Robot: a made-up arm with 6 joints. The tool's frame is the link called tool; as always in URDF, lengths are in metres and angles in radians. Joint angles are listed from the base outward. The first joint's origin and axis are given. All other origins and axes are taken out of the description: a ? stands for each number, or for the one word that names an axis. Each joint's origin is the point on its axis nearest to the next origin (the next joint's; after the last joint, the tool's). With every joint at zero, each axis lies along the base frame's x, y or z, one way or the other. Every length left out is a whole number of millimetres.
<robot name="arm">
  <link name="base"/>
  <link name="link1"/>
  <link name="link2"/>
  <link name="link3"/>
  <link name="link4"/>
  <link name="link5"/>
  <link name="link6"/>
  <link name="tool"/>
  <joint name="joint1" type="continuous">
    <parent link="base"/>
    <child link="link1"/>
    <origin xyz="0 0 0.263"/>
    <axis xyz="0 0 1"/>
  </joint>
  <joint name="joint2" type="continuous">
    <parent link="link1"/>
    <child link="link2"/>
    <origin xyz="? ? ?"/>
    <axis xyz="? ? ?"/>
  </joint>
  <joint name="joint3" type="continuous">
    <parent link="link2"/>
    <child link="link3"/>
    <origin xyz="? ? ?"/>
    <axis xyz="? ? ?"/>
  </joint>
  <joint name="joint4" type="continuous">
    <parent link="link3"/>
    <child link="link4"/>
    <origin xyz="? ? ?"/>
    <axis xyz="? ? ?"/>
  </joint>
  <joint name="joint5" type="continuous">
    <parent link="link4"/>
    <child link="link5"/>
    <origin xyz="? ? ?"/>
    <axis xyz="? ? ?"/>
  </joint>
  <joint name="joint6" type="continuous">
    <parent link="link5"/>
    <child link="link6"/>
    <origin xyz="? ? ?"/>
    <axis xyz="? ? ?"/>
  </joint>
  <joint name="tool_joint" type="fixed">
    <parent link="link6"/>
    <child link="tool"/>
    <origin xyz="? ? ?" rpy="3.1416 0 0"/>
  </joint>
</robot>
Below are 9 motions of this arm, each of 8 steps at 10 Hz.
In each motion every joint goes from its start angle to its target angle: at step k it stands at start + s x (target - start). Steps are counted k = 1, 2, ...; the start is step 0. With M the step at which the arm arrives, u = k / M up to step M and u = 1 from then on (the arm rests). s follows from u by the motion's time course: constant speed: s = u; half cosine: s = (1 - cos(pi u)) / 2; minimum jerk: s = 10 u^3 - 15 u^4 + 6 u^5.
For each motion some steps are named. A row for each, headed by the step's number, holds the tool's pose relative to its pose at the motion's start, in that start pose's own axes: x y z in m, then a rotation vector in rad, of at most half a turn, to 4 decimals.
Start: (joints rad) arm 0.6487 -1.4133 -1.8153 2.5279 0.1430 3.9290
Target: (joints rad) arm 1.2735 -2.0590 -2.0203 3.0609 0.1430 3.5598
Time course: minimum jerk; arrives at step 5
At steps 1, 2, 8:
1: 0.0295 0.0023 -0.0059 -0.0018 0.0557 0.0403
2: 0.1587 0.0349 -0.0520 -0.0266 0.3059 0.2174
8: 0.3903 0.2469 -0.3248 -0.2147 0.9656 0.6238

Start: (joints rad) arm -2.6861 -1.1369 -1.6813 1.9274 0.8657 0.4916
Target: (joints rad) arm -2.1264 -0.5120 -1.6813 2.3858 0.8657 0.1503
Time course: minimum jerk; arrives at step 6
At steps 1, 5, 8:
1: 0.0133 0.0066 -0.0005 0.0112 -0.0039 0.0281
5: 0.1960 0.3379 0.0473 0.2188 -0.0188 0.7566
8: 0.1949 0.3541 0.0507 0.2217 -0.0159 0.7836

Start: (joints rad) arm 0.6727 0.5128 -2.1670 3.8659 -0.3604 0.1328
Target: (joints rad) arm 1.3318 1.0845 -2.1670 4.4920 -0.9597 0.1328
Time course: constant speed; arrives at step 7
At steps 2, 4, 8:
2: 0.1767 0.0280 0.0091 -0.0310 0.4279 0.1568
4: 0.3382 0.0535 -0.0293 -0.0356 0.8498 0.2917
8: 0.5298 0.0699 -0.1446 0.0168 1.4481 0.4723

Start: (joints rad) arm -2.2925 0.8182 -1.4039 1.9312 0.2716 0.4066
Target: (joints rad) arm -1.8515 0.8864 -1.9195 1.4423 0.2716 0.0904
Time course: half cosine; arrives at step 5
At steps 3, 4, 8:
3: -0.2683 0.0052 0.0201 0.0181 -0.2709 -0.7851
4: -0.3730 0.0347 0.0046 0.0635 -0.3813 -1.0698
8: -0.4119 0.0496 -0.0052 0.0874 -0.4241 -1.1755

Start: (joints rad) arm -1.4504 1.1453 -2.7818 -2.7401 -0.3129 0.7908
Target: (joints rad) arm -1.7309 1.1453 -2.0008 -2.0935 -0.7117 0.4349
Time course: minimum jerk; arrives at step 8
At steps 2, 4, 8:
2: 0.0074 -0.0425 0.0010 0.0968 0.0486 0.0455
4: 0.0384 -0.1841 -0.0248 0.4166 0.2364 0.2683
8: 0.0762 -0.3045 -0.0951 0.6743 0.4461 0.6549

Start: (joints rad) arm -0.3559 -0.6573 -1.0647 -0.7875 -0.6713 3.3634
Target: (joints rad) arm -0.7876 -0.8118 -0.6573 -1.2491 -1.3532 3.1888
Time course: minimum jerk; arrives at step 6
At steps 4, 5, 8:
4: 0.0910 0.0397 -0.1357 -0.3043 -0.0919 -0.3819
5: 0.1065 0.0465 -0.1722 -0.3849 -0.1105 -0.4218
8: 0.1093 0.0477 -0.1798 -0.4014 -0.1143 -0.4277

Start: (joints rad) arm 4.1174 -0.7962 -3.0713 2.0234 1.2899 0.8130
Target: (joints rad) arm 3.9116 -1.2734 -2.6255 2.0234 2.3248 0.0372
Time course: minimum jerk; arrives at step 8
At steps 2, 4, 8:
2: -0.0172 0.0136 0.0262 -0.0963 -0.0755 -0.0806
4: -0.0908 0.0815 0.1037 -0.4057 -0.4345 -0.3620
8: -0.1912 0.1819 0.1432 -0.6292 -1.0243 -0.6110

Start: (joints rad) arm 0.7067 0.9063 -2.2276 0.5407 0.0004 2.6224
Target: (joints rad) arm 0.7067 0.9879 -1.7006 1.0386 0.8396 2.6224
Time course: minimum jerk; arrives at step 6
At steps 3, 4, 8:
3: 0.2576 0.0212 0.0497 -0.2086 0.6366 0.2853
4: 0.3983 0.0497 0.0234 -0.3353 0.9677 0.4891
8: 0.4857 0.0756 -0.0157 -0.4292 1.1832 0.6565

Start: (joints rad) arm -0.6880 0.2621 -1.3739 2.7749 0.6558 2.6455
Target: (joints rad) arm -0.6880 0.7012 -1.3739 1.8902 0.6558 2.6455
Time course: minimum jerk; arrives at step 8
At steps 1, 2, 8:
1: -0.0031 -0.0034 -0.0008 0.0125 -0.0007 -0.0097
2: -0.0201 -0.0220 -0.0057 0.0816 -0.0032 -0.0615
8: -0.1725 -0.2072 -0.1075 0.8444 0.1011 -0.4894

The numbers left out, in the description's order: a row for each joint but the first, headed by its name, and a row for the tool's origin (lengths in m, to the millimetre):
joint2: xyz 0 0 0, axis 0 1 0
joint3: xyz 0.037 0 0.195, axis 0 1 0
joint4: xyz 0.095 0 -0.419, axis 0 0 -1
joint5: xyz 0 0 0, axis 0 1 0
joint6: xyz 0.114 0 -0.145, axis 0 0 -1
tool: xyz 0 0 0

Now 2 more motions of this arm.
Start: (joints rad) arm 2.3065 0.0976 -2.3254 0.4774 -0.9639 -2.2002
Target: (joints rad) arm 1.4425 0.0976 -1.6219 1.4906 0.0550 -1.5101
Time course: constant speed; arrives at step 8
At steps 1, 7, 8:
1: -0.0309 -0.0669 0.0065 0.2003 -0.0179 0.0311
7: -0.4294 -0.3000 -0.1285 0.9140 -0.8528 0.5586
8: -0.5006 -0.2957 -0.1738 0.8922 -1.0453 0.7136

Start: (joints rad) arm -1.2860 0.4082 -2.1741 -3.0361 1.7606 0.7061
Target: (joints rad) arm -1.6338 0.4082 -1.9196 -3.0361 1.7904 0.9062
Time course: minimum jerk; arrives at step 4
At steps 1, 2, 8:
1: -0.0117 -0.0184 -0.0115 0.0025 0.0236 -0.0153
2: -0.0668 -0.0857 -0.0528 0.0213 0.1079 -0.0769
8: -0.1581 -0.1594 -0.0987 0.0644 0.1981 -0.1604

